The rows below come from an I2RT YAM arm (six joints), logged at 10 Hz.
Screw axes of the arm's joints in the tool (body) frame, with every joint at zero. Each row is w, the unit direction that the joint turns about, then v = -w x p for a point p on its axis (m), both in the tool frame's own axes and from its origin. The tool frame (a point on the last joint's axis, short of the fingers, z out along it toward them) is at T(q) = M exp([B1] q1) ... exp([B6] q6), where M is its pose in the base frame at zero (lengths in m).
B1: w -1 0 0 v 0 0.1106 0
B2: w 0 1 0 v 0.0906 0 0.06
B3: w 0 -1 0 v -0.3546 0 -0.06
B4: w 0 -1 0 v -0.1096 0 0
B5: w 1 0 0 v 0 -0.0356 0
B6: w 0 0 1 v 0 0 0
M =
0 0 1 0.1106
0 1 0 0
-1 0 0 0.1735
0 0 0 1
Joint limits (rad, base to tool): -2.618..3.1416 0..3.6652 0..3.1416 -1.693..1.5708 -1.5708..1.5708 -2.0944..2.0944
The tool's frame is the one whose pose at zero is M.
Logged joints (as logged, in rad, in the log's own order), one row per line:
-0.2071 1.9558 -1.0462 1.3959 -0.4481 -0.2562
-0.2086 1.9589 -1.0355 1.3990 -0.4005 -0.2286
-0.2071 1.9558 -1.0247 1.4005 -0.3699 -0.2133
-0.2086 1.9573 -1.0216 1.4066 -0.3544 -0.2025
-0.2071 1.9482 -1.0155 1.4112 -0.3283 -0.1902
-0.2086 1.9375 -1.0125 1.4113 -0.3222 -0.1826
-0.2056 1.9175 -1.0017 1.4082 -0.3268 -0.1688
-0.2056 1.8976 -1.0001 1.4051 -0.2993 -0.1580
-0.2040 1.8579 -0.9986 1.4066 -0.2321 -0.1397
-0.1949 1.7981 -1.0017 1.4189 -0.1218 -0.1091
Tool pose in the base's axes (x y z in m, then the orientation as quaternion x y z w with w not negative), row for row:
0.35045 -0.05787 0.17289 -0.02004 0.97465 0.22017 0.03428
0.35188 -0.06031 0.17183 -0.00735 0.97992 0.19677 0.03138
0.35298 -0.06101 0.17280 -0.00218 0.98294 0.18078 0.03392
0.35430 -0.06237 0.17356 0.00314 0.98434 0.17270 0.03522
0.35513 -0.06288 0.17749 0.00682 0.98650 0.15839 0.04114
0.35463 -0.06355 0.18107 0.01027 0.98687 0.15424 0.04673
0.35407 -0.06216 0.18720 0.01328 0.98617 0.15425 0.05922
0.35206 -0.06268 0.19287 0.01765 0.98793 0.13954 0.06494
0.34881 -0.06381 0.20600 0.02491 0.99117 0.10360 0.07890
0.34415 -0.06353 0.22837 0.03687 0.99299 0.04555 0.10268
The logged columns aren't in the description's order. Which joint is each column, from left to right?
Columns, left to right: q1, q2, q4, q3, q5, q6.
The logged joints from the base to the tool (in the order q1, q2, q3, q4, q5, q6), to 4 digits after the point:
-0.2071 1.9558 1.3959 -1.0462 -0.4481 -0.2562
-0.2086 1.9589 1.3990 -1.0355 -0.4005 -0.2286
-0.2071 1.9558 1.4005 -1.0247 -0.3699 -0.2133
-0.2086 1.9573 1.4066 -1.0216 -0.3544 -0.2025
-0.2071 1.9482 1.4112 -1.0155 -0.3283 -0.1902
-0.2086 1.9375 1.4113 -1.0125 -0.3222 -0.1826
-0.2056 1.9175 1.4082 -1.0017 -0.3268 -0.1688
-0.2056 1.8976 1.4051 -1.0001 -0.2993 -0.1580
-0.2040 1.8579 1.4066 -0.9986 -0.2321 -0.1397
-0.1949 1.7981 1.4189 -1.0017 -0.1218 -0.1091

